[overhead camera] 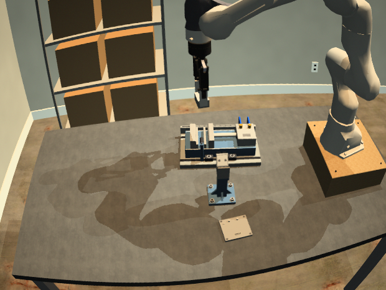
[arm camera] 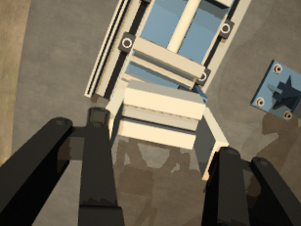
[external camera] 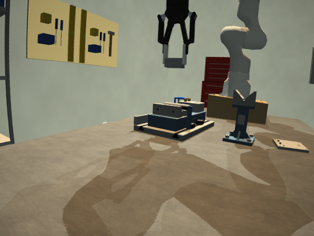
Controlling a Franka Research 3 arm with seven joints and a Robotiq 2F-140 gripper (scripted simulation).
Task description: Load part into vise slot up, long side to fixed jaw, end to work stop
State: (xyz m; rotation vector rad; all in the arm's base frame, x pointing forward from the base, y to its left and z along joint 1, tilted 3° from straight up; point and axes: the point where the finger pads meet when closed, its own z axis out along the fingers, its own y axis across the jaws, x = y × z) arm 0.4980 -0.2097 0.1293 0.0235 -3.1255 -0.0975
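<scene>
My hand is 30 mm short of the fixed jaw, 10 mm to the left of it and 180 mm above it. Round my hand: moving jaw 30 mm behind, 10 mm to the left, 180 mm below; work stop rod 10 mm ahead, 50 mm to the left, 170 mm below; part 20 mm below.
</scene>
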